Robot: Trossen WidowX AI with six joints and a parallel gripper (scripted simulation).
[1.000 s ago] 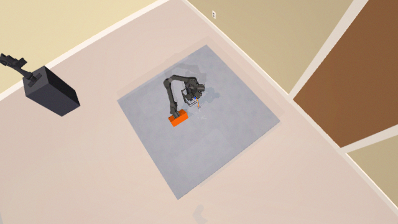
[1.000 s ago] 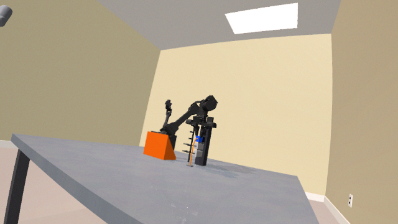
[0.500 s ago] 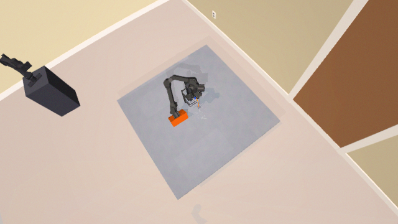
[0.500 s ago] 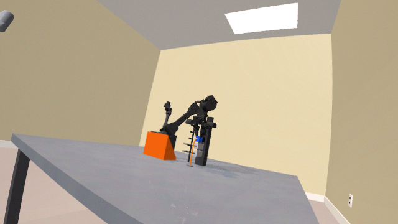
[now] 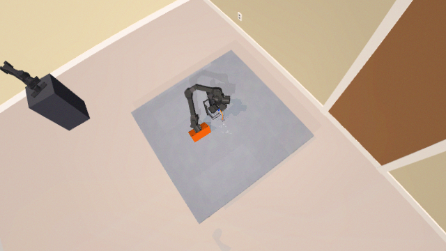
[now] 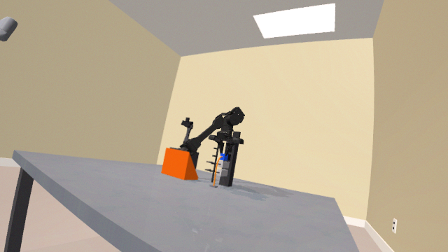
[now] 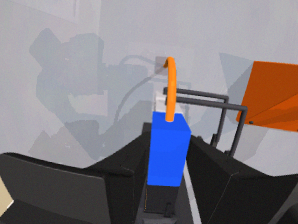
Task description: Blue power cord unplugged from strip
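My gripper tip is now 1 cm past the blue plug and 3 cm to the right of it.
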